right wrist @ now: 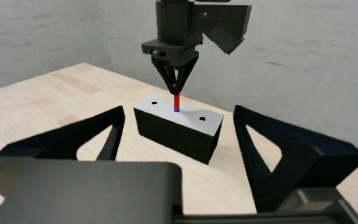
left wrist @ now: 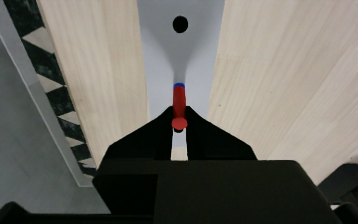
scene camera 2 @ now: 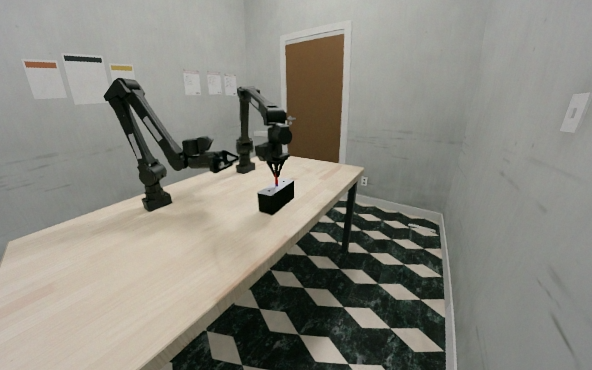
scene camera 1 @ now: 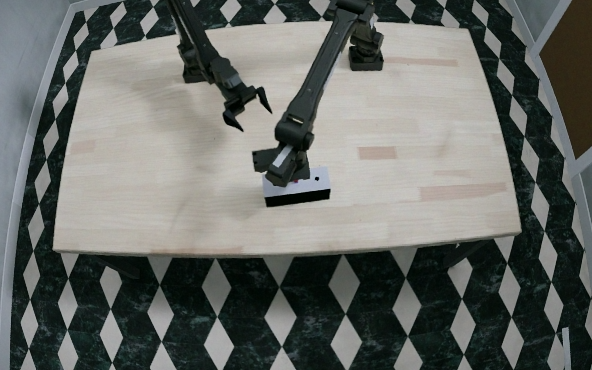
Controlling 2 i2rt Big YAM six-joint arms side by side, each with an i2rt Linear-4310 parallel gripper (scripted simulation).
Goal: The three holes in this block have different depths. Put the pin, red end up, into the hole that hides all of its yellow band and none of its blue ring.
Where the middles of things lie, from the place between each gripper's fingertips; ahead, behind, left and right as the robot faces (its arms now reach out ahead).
Labels:
Now: the block (scene camera 1: pixel 317 188) 9 cm below my left hand.
I see the block 140 mm ahead of my right hand (scene camera 1: pixel 257 122), 100 mm to the left of it and 160 mm below it.

